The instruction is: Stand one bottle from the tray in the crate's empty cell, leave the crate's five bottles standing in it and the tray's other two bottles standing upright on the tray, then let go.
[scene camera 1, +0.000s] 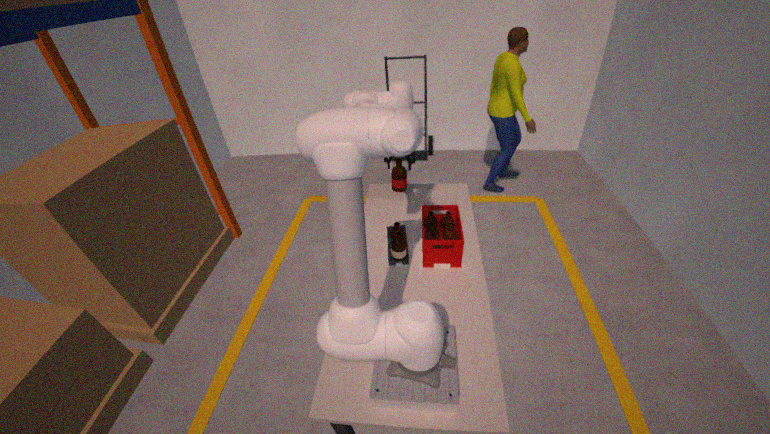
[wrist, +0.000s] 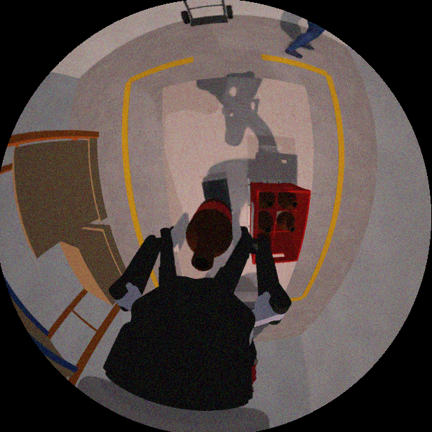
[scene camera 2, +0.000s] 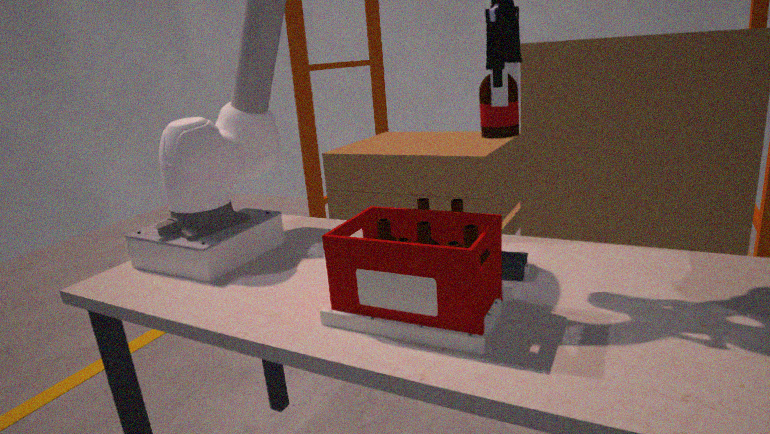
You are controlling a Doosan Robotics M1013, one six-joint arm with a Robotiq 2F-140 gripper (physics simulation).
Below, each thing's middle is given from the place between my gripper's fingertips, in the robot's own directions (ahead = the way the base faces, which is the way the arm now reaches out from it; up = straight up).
My hand is 10 mm below the brown bottle (scene camera 2: 497, 122) and 10 mm past it.
